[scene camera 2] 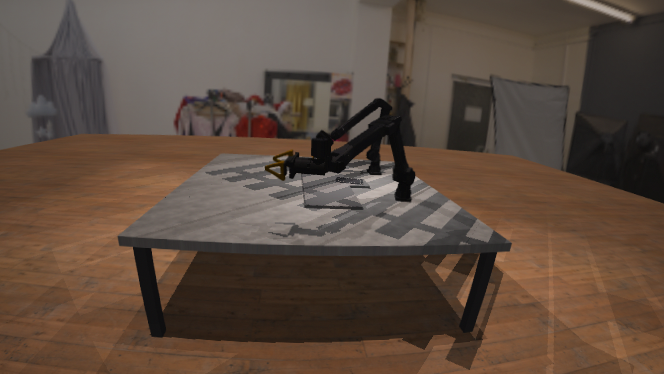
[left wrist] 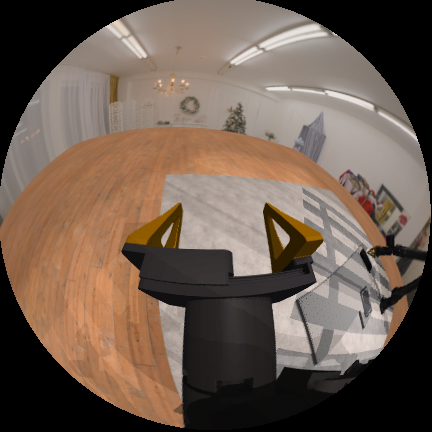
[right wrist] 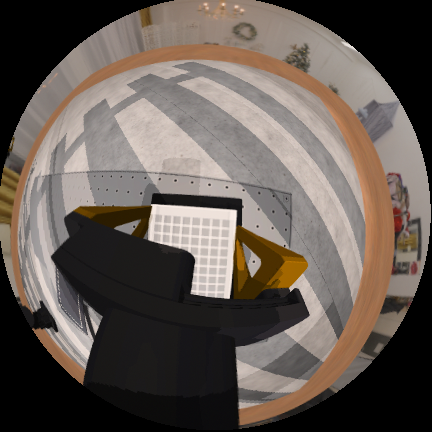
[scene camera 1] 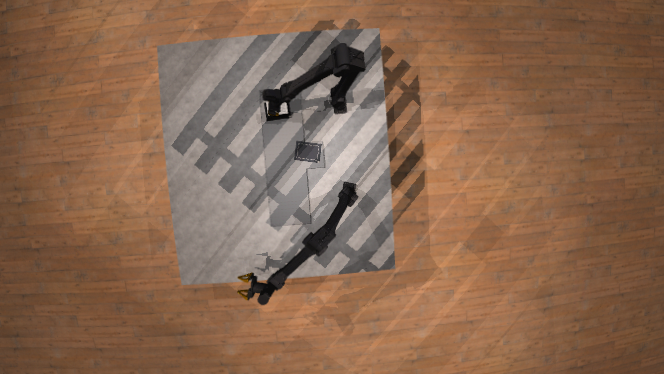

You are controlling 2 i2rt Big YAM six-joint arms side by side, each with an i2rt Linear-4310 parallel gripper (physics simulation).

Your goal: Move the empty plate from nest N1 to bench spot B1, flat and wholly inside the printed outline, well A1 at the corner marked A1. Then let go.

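Where they show: left gripper, between the fingertips: (scene camera 2: 269,163) (left wrist: 223,206) (scene camera 1: 237,284); right gripper, between the fingertips: (left wrist: 367,250) (right wrist: 192,221) (scene camera 1: 269,108); left arm's base, origin of its link: (scene camera 2: 402,198) (scene camera 1: 348,191); right arm's base, origin of its link: (scene camera 2: 374,173) (scene camera 1: 339,104).
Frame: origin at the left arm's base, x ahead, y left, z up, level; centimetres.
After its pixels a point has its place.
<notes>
The white plate (scene camera 1: 284,108) {z 5.7, x 51.5, y -45.5 cm} (right wrist: 215,245) {z 6.5, x 59.7, y -46.4 cm}, with a grid of wells, is between the yellow fingers of my right gripper (right wrist: 192,221) {z 6.1, x 61.0, y -43.5 cm}, which is shut on its sides. It looks level and a little above the black nest (scene camera 1: 278,119) (right wrist: 196,200) {z 2.5, x 63.9, y -42.5 cm} (left wrist: 366,261) {z 2.5, x 55.0, y -42.1 cm}. The gripper body hides its near part. No well label is readable. Bench spot B1 (scene camera 1: 308,151) {z 1.5, x 31.6, y -21.5 cm} (scene camera 2: 350,180) {z 1.5, x 31.4, y -21.5 cm} (left wrist: 366,301) {z 1.5, x 31.6, y -21.6 cm} (right wrist: 70,300) {z 1.5, x 32.1, y -22.5 cm} is a dark rectangle with a pale printed outline, below and right of the nest in scene camera 1. My left gripper (scene camera 1: 244,286) {z 26.0, x 55.5, y 62.9 cm} (scene camera 2: 270,164) {z 26.0, x 55.5, y 62.9 cm} (left wrist: 223,206) {z 26.0, x 55.5, y 62.9 cm} is open and empty, raised near the table's edge.
A grey perforated board (scene camera 1: 284,160) {z 1.3, x 46.4, y -12.6 cm} (scene camera 2: 327,195) {z 1.5, x 40.2, y 15.3 cm} (left wrist: 330,310) {z 1.3, x 39.6, y 17.0 cm} (right wrist: 270,207) {z 1.3, x 67.6, y -52.7 cm} lies on the grey table (scene camera 1: 200,225) {z 0.0, x 97.1, y 42.5 cm} (scene camera 2: 200,220) {z 0.0, x 84.6, y 64.0 cm}. The nest is at its upper end in scene camera 1. The left arm (scene camera 1: 316,240) {z 43.6, x 15.9, y 23.2 cm} (scene camera 2: 370,137) {z 35.8, x 20.8, y 38.9 cm} reaches over the table's lower edge there. Striped shadows cross the table.
</notes>
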